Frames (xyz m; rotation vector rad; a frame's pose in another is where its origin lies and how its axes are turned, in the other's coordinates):
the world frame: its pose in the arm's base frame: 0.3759 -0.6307 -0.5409 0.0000 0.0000 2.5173
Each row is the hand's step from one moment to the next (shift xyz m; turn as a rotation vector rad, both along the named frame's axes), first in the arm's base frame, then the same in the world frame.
Working: the arm's base frame: its pose in the world frame: 0.6737 -0.2920 0.5409 0.0000 0.0000 -2.5173

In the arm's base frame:
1: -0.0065 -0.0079 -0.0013 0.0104 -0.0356 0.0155
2: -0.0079 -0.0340 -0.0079 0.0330 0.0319 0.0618
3: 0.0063 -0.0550 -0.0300 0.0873 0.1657 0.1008
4: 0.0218 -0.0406 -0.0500 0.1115 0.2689 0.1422
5: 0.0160 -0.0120 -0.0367 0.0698 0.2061 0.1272
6: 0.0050 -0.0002 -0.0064 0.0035 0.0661 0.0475
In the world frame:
1: 0.0007 0.0102 -0.0013 -0.0292 0.0228 0.0155
2: -0.0135 0.0322 -0.0079 -0.0081 -0.0452 0.0618
3: -0.0373 0.0409 -0.0300 0.0260 -0.1855 0.1008
4: -0.0414 0.0202 -0.0500 0.0667 -0.2834 0.1422
5: -0.0200 0.0004 -0.0367 0.0638 -0.2080 0.1272
6: -0.0042 -0.0028 -0.0064 0.0358 -0.0557 0.0475

